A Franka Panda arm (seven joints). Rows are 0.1 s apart.
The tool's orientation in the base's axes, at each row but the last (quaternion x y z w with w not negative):
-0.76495 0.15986 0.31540 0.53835
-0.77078 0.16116 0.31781 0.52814
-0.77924 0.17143 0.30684 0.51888
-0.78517 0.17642 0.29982 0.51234
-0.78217 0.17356 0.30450 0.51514
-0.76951 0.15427 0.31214 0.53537
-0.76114 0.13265 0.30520 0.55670
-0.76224 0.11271 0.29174 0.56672
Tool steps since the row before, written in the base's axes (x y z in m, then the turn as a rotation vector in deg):
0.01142 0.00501 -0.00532 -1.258 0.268 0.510
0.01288 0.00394 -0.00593 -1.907 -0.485 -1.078
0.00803 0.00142 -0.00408 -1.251 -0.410 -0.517
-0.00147 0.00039 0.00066 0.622 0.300 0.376
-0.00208 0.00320 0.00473 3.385 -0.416 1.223
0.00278 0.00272 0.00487 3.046 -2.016 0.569
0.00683 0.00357 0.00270 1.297 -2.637 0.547
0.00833 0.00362 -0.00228 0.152 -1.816 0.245
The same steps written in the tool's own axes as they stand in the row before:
0.01252 -0.00468 0.00226 -1.252 0.267 0.525
0.01387 -0.00484 0.00092 -0.753 2.070 0.424
0.00880 -0.00240 0.00000 -0.624 1.261 0.142
-0.00153 0.00024 0.00059 0.236 -0.750 -0.018
-0.00453 -0.00340 0.00219 1.735 -2.667 -1.733
-0.00077 -0.00616 0.00050 1.745 -1.391 -2.947
0.00416 -0.00700 0.00063 0.311 -0.212 -2.965
0.00858 -0.00357 0.00115 -0.306 0.331 -1.782

